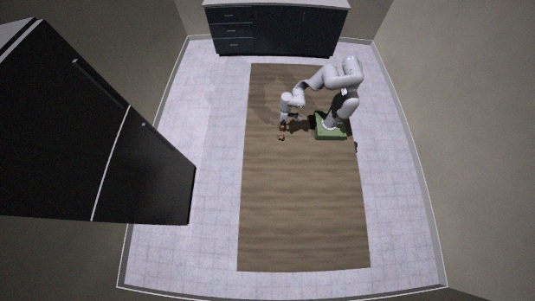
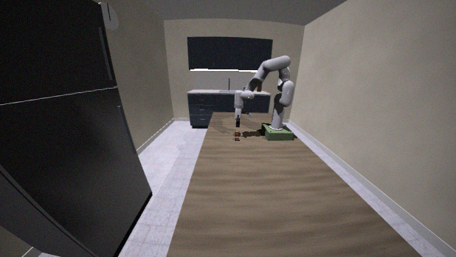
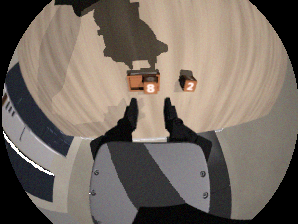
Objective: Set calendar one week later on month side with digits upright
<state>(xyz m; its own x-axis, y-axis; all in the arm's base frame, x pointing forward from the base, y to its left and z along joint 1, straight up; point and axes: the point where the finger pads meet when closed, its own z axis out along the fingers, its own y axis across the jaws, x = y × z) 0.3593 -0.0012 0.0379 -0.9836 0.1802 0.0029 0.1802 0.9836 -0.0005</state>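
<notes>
My hand is 2 cm to the left of the calendar tray and 10 cm above it. From my hand the other things lie so: calendar cube (2 cm ahead, 9 cm to the left, 10 cm below).
</notes>
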